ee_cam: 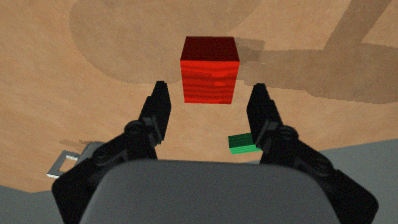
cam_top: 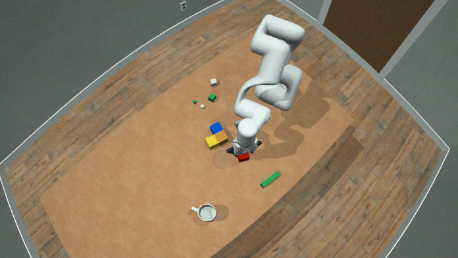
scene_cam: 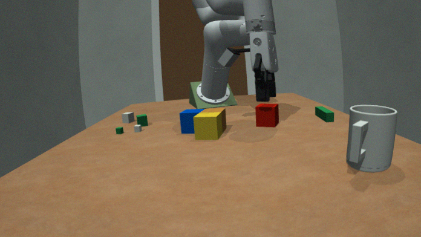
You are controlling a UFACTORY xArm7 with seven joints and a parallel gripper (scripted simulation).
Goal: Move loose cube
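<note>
My hand is 50 mm above the red cube. Also, from my hand: yellow cube 50 mm ahead, 150 mm to the right, 50 mm below; orange cube 130 mm to the right, 50 mm below; blue cube 10 mm behind, 180 mm to the right, 50 mm below.
</note>
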